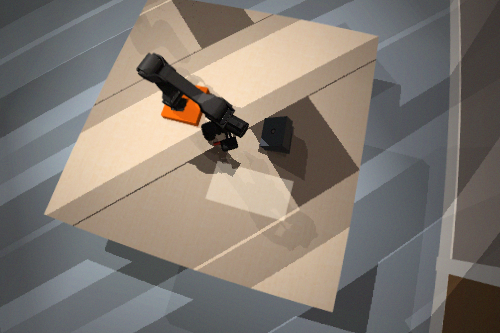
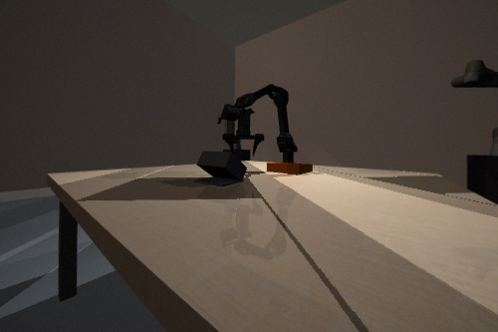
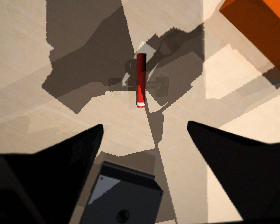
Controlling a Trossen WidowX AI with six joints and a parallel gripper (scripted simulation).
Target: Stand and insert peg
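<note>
My gripper tip is now 20 mm past the red peg, 10 mm to the left of it and 70 mm above it. Also, from my gripper tip: dark sloped panel: 200 mm ahead, 50 mm to the left, 30 mm below.
</note>
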